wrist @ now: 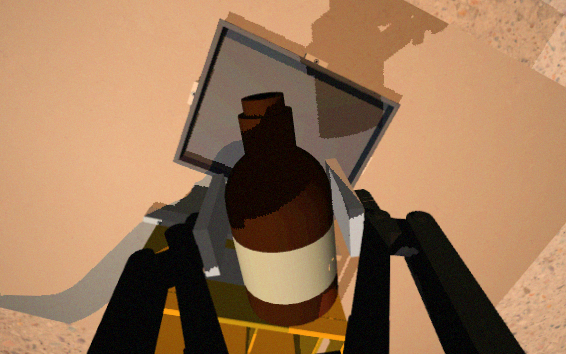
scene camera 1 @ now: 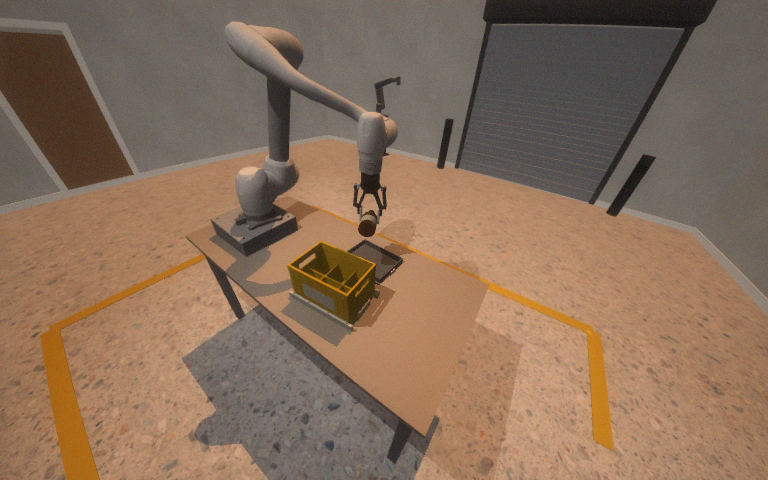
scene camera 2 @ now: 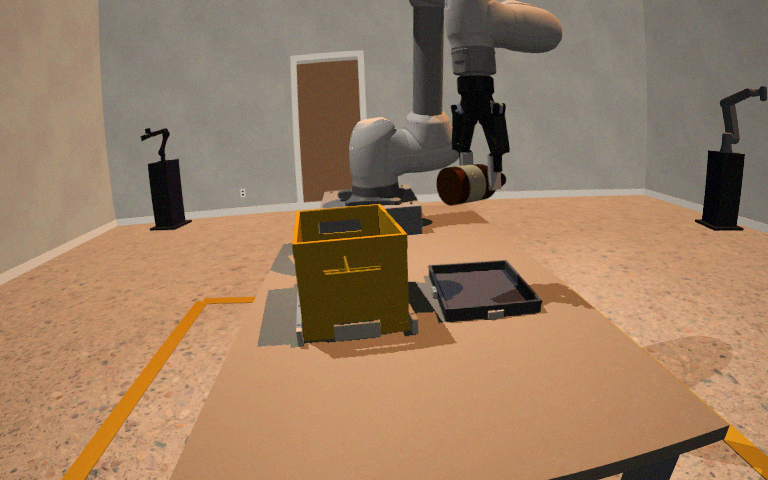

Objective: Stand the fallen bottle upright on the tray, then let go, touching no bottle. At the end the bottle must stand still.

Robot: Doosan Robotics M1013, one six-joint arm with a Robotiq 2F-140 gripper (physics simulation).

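Frame: origin at the arm's base, x right, y back, z down, level; metres.
Where they show: gripper, fingertip midpoint: point(wrist: 277, 185) point(scene camera 2: 481, 187); arm's base at its link origin: point(scene camera 1: 260, 217) point(scene camera 2: 376, 198).
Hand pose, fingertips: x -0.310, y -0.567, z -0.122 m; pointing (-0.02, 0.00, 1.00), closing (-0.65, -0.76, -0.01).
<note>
Things, the pixels of their centre, and the offset from my fingertips. Level surfaces: height alone.
- brown bottle at the middle of its body: point(wrist: 279, 206) point(scene camera 2: 477, 182) point(scene camera 1: 369, 220) dx +0.009, dy -0.007, dz -0.011 m
- yellow crate at the middle of its body: point(wrist: 230, 316) point(scene camera 2: 346, 264) point(scene camera 1: 333, 281) dx +0.266, dy -0.095, dz +0.132 m
- table at its surface level: dz +0.220 m
A brown bottle point(scene camera 1: 367, 223) point(scene camera 2: 468, 184) point(wrist: 285, 235) with a cream label lies on its side in the air, held well above the tray. In scene camera 2 its base faces left toward the camera and its neck is at the right, partly behind a finger. My gripper point(scene camera 1: 370, 215) point(scene camera 2: 479, 166) point(wrist: 277, 185) points down and is shut on the bottle, with one pad on each side near the shoulder. The dark, low-walled tray point(scene camera 1: 390, 272) point(scene camera 2: 475, 311) point(wrist: 200, 92) lies on the table below. No bottle shows on it.
A yellow crate point(scene camera 1: 320, 294) point(scene camera 2: 353, 294) point(wrist: 170, 345) with dividers stands close beside the tray, taller than its walls, with pale brackets at its foot. The table point(scene camera 1: 419, 339) point(scene camera 2: 396, 407) point(wrist: 100, 100) carries the arm's base point(scene camera 1: 254, 229) at its far end in scene camera 2.
</note>
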